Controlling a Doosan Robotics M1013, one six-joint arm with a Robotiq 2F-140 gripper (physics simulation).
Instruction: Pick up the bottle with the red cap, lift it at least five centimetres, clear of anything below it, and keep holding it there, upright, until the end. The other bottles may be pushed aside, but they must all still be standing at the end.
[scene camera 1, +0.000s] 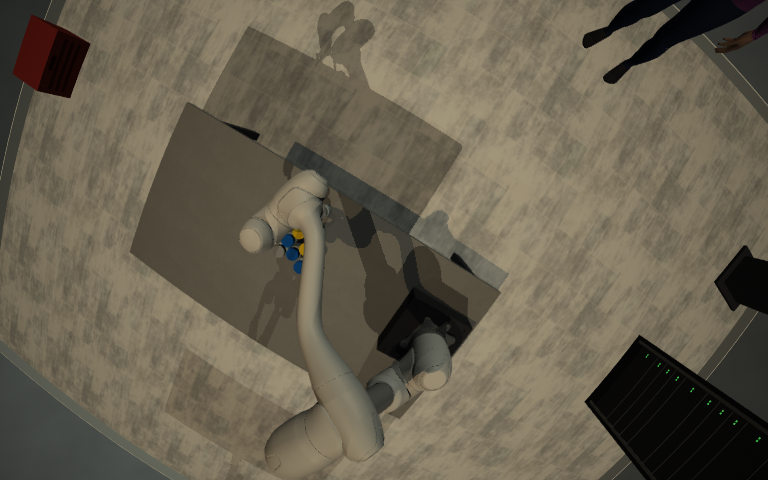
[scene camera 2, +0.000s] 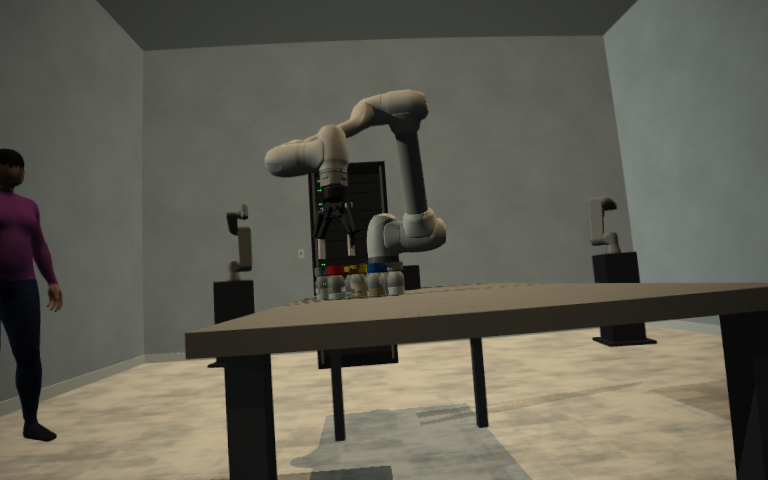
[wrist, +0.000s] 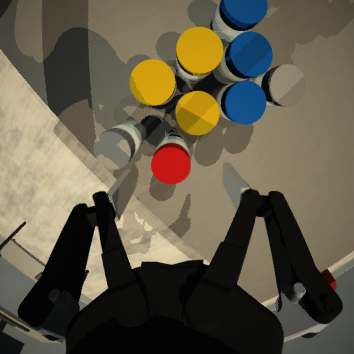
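Where they show: gripper, fingertip midpoint: (scene camera 2: 336, 257) (wrist: 176, 175); arm's base, link origin: (scene camera 1: 427, 341).
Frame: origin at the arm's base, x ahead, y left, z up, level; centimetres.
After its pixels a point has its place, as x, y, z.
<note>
The red-capped bottle (scene camera 2: 335, 271) {78.6, -6.6, -2.0} (wrist: 171, 164) {75.9, -6.9, -0.2} stands upright on the table (scene camera 2: 509, 302) {137.3, 34.7, -10.7} at the near edge of a cluster of bottles in the wrist view. My gripper (scene camera 2: 336, 251) {76.6, -6.5, 2.4} (wrist: 176, 175) {76.6, -6.5, 2.4} is open and empty, pointing down, its fingertips a little above the caps in scene camera 2. In the wrist view the red cap lies between the lines of the two fingers, slightly ahead of them. A grey-capped bottle (wrist: 114, 149) {70.2, -12.4, -0.2} stands left of it, close to the left fingertip. A yellow-capped bottle (wrist: 197, 113) {71.6, -0.8, -0.2} stands just behind it. The arm hides the red cap in scene camera 1.
Two more yellow-capped bottles (wrist: 152, 82) {65.8, -3.6, -0.2} (wrist: 199, 50) {65.2, 2.9, -0.2}, three blue-capped bottles (wrist: 243, 102) {73.0, 5.0, -0.2} (wrist: 251, 54) {68.3, 8.3, -0.2} (wrist: 244, 9) {63.1, 10.1, -0.2} and a pale-capped bottle (wrist: 286, 85) {73.5, 11.3, -0.2} stand upright behind and to the right. The table edge runs diagonally at the lower left of the wrist view.
</note>
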